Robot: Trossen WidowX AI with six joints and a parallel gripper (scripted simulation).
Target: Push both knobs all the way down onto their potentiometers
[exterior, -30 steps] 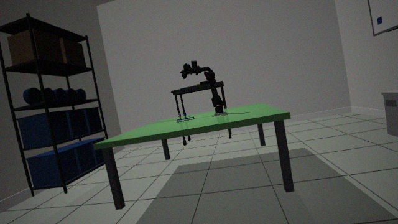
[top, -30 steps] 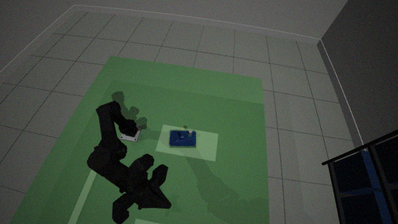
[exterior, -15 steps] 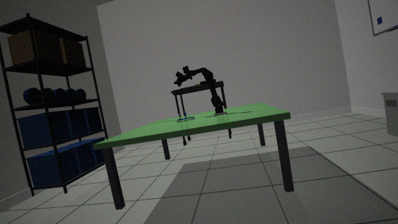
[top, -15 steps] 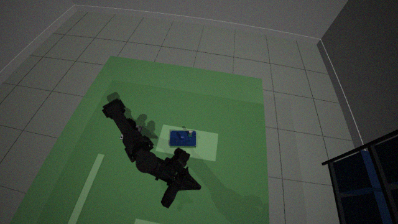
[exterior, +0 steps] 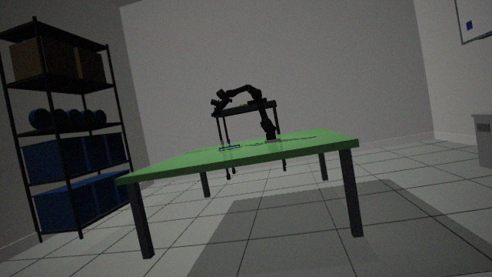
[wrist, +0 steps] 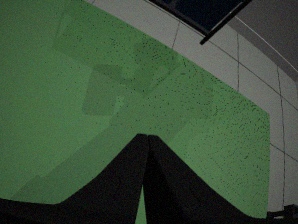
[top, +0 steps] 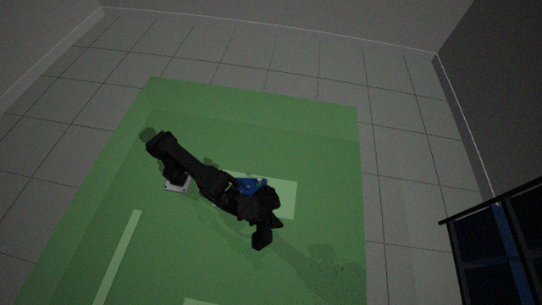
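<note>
The pale knob lies 23 cm to the left of my gripper tip, 21 cm below it and 12 cm behind it.
</note>
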